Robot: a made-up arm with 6 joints. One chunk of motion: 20 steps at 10 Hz.
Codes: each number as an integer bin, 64 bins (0 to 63) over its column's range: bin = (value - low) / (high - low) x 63, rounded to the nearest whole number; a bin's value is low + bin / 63 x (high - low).
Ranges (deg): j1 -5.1..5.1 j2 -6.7..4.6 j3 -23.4..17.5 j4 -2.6..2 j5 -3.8..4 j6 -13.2..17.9
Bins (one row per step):
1: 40 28 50 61 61 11
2: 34 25 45 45 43 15
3: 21 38 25 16 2 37
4: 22 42 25 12 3 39
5: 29 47 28 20 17 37
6: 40 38 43 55 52 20
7: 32 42 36 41 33 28
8: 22 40 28 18 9 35
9: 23 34 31 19 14 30
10: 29 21 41 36 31 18
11: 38 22 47 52 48 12
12: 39 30 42 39 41 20
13: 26 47 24 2 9 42
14: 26 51 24 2 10 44
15: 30 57 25 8 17 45
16: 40 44 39 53 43 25
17: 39 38 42 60 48 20
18: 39 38 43 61 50 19
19: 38 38 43 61 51 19
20: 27 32 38 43 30 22
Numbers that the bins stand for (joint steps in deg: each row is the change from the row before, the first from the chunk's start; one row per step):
1: 1.376 -1.678 9.060 1.854 3.752 -7.770
2: 0.405 -2.216 5.814 0.686 1.524 -5.795
3: -1.700 0.116 -7.170 -1.432 -3.552 5.065
4: -1.538 0.833 -7.170 -1.724 -3.429 6.052
5: -0.405 1.730 -5.222 -1.140 -1.695 5.065
6: 1.376 0.116 4.516 1.416 2.638 -3.327
7: 0.081 0.833 -0.029 0.394 0.286 0.622
8: -1.538 0.475 -5.222 -1.286 -2.686 4.078
9: -1.376 -0.602 -3.275 -1.213 -2.067 1.610
10: -0.405 -2.933 3.217 0.029 0.038 -4.314
11: 1.052 -2.754 7.113 1.197 2.143 -7.276
12: 1.214 -1.319 3.867 0.248 1.276 -3.327
13: -0.890 1.730 -7.819 -2.454 -2.686 7.533
14: -0.890 2.448 -7.819 -2.454 -2.562 8.521
15: -0.243 3.524 -7.170 -2.016 -1.695 9.014
16: 1.376 1.192 1.919 1.270 1.524 -0.859
17: 1.214 0.116 3.867 1.781 2.143 -3.327
18: 1.214 0.116 4.516 1.854 2.390 -3.821
19: 1.052 0.116 4.516 1.854 2.514 -3.821
20: -0.729 -0.960 1.270 0.540 -0.086 -2.340

